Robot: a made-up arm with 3 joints.
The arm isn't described. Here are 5 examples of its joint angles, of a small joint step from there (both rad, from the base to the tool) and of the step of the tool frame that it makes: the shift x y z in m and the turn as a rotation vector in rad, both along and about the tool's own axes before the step.
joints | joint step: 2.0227 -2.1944 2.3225 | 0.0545 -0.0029 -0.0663
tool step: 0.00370 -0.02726 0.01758 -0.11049 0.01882 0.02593
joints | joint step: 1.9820 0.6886 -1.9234 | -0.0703 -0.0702 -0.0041
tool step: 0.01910 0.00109 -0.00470 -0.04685 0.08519 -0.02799
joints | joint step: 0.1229 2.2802 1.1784 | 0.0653 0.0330 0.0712
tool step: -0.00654 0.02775 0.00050 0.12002 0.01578 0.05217
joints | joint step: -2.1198 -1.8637 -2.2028 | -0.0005 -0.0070 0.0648
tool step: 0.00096 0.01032 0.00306 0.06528 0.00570 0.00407
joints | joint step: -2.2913 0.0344 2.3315 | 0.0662 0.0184 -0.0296
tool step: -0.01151 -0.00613 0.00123 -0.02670 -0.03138 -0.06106
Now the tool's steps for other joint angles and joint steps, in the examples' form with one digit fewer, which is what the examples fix.
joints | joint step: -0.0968 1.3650 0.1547 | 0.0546 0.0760 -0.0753
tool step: -0.0306 0.0037 0.0092 -0.0214 0.0179 0.0744
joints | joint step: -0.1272 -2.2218 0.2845 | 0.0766 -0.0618 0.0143
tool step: 0.0409 -0.0258 -0.0247 -0.0452 -0.0640 -0.0453
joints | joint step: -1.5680 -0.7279 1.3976 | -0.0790 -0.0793 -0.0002
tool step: 0.0478 0.0349 -0.0057 0.0547 -0.0879 0.0423
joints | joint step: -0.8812 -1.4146 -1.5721 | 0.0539 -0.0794 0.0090
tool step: 0.0088 0.0141 -0.0093 -0.0446 0.0794 0.0060
